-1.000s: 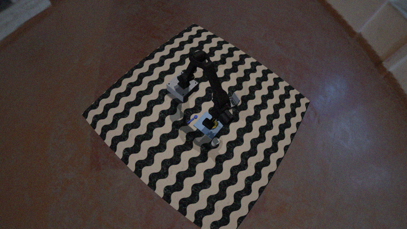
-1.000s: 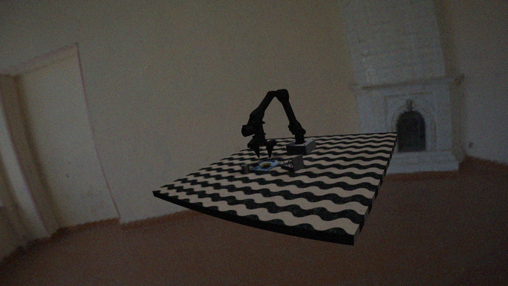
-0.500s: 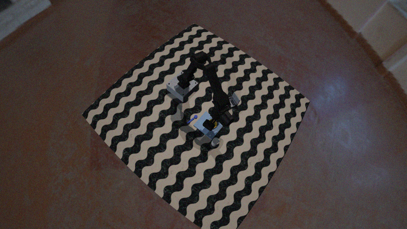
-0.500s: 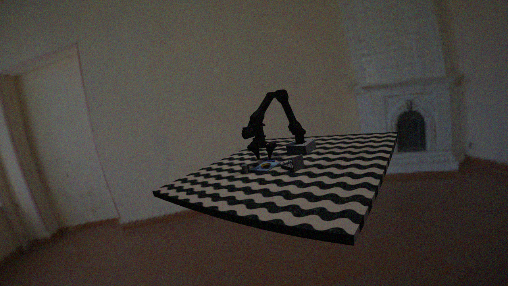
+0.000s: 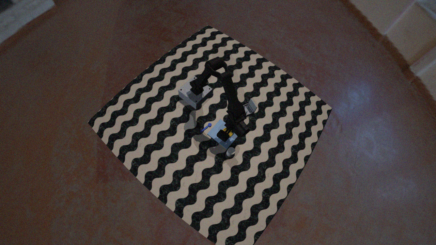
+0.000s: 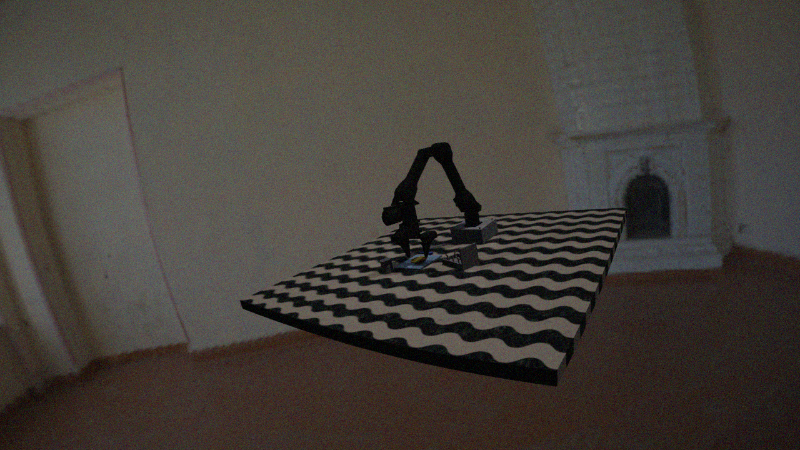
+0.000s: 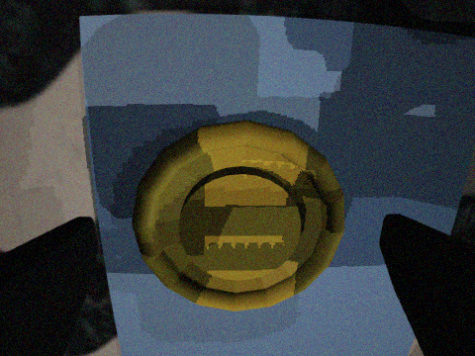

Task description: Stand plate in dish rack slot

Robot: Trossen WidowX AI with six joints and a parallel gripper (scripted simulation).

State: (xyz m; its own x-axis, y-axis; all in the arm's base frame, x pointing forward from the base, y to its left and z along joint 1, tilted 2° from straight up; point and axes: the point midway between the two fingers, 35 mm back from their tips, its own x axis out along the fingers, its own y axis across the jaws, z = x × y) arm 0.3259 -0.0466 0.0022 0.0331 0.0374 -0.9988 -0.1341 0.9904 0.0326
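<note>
Right now the yellow plate is 1 cm below my gripper tip. The rest, counted from my gripper tip: blue spoon (12 cm behind, 6 cm to the right, 3 cm below); then white cup (9 cm ahead, 8 cm to the right); then blue mat (2 cm behind, 2 cm to the right, 3 cm below).
</note>
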